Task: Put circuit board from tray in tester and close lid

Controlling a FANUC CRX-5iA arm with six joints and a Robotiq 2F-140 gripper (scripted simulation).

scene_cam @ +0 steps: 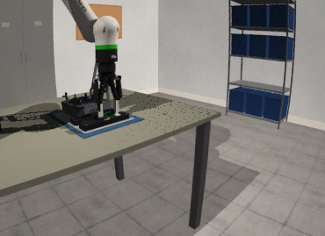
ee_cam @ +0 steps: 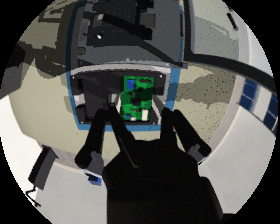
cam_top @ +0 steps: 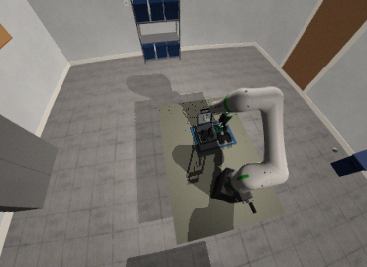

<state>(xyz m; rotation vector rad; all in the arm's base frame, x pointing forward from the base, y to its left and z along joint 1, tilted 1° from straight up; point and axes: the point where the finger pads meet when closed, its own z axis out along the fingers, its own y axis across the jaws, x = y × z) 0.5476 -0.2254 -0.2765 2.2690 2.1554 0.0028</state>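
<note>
The green circuit board is 20 mm below my hand. From my hand the other things lie so: tester lid: 170 mm to the left, 140 mm above, 90 mm ahead; tester plate: 180 mm to the left, 30 mm behind, 30 mm above.
</note>
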